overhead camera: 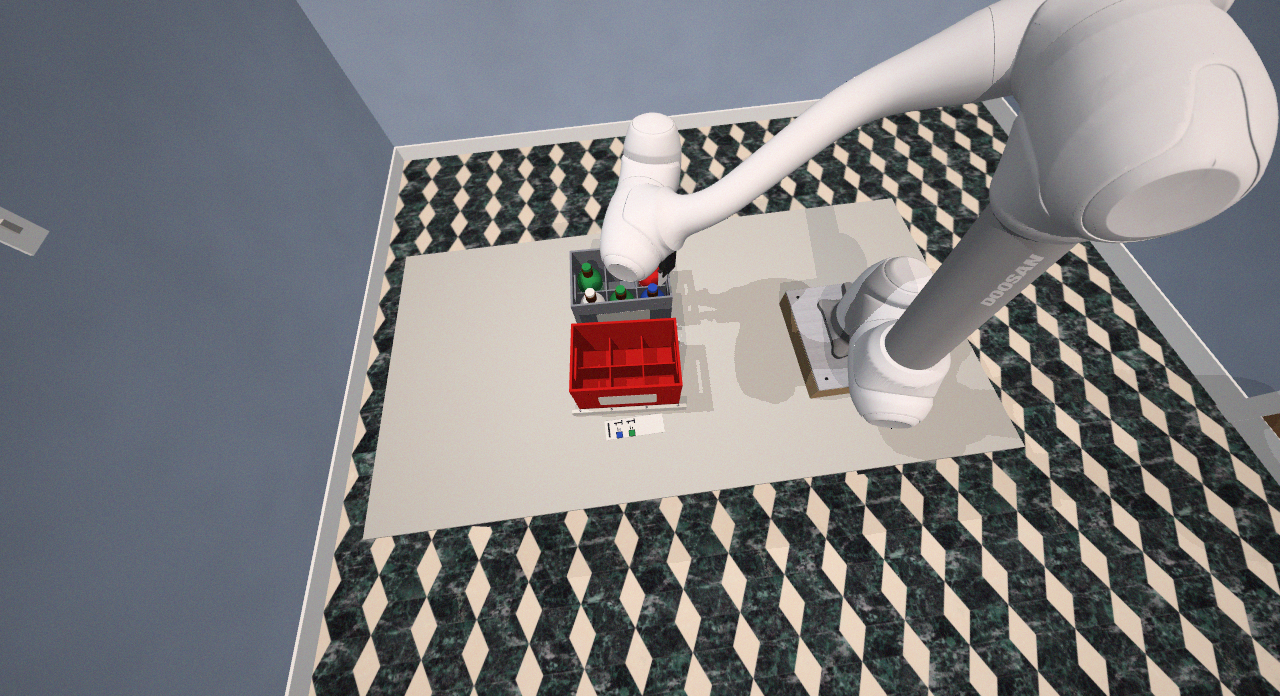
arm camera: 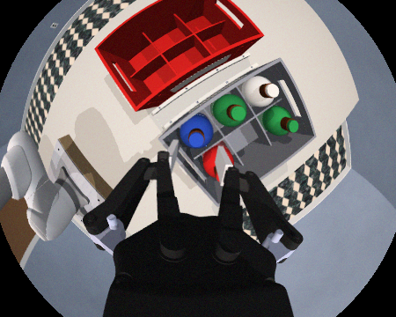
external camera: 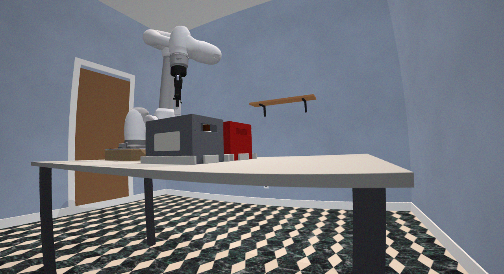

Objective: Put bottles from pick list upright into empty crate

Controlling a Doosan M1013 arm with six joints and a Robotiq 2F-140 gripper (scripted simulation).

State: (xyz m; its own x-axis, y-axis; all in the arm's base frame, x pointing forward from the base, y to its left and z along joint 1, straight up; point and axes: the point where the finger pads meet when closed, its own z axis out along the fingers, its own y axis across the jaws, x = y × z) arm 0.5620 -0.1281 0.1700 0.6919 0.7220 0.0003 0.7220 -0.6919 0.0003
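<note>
The blue-label bottle is 160 mm below my hand. Also, from my hand: white-label bottle: 170 mm ahead, 160 mm below; then red-label bottle: 90 mm to the right, 160 mm below; then grey crate: 90 mm ahead, 40 mm to the right, 160 mm below.
</note>
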